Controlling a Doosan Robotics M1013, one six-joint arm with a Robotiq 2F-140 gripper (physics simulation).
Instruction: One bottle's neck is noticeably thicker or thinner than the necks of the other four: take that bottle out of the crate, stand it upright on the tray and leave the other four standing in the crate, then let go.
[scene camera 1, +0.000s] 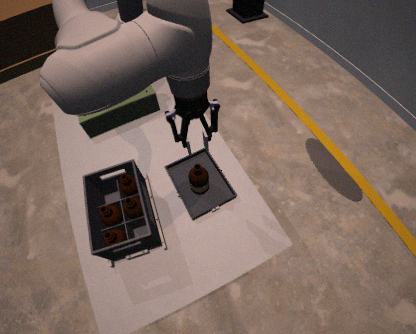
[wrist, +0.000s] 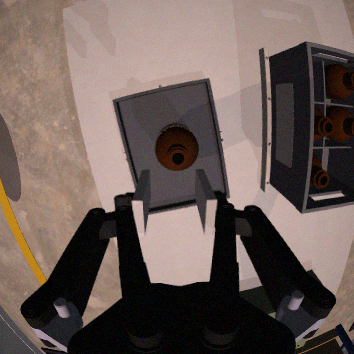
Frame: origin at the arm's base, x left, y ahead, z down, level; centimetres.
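Seen in the pictures: gripper, fingertip midpoint: (scene camera 1: 197, 149) (wrist: 172, 183).
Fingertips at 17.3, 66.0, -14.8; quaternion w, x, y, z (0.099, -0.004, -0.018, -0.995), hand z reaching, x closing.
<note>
Pixels of each thing's top centre, then the offset from my fingertips to it, as dx, dy, dz. "*": a spot on its surface instead. Level surfaces: height alone.
- brown bottle, middle of its top: (wrist: 177, 158) (scene camera 1: 197, 166) -0.8, +0.1, +9.6
- dark grey tray, surface spot: (wrist: 137, 115) (scene camera 1: 222, 192) * +5.6, +6.7, +25.1
- dark crate, surface spot: (wrist: 277, 67) * -22.7, +11.6, +19.2
- pale mat, its level: dz +25.6
A brown bottle (scene camera 1: 199, 176) (wrist: 177, 148) stands upright on the dark grey tray (scene camera 1: 218, 196) (wrist: 137, 115), near its middle. My gripper (scene camera 1: 198, 146) (wrist: 172, 183) is open, with a gap between its fingers and nothing in it. It is above and to the rear of the bottle, apart from it. The dark crate (scene camera 1: 157, 227) (wrist: 277, 67) holds four brown bottles: one at the back (scene camera 1: 128, 185), two in the middle (scene camera 1: 133, 206) (scene camera 1: 110, 215) and one at the front (scene camera 1: 114, 237). In the wrist view the crate is cut off at the right edge.
Crate and tray are side by side on a pale mat (scene camera 1: 225, 255) (wrist: 100, 65), the crate to the left in the scene view. A green block (scene camera 1: 125, 112) lies behind them, under the arm. A yellow line (scene camera 1: 300, 114) (wrist: 19, 230) runs along the floor beyond the mat.
</note>
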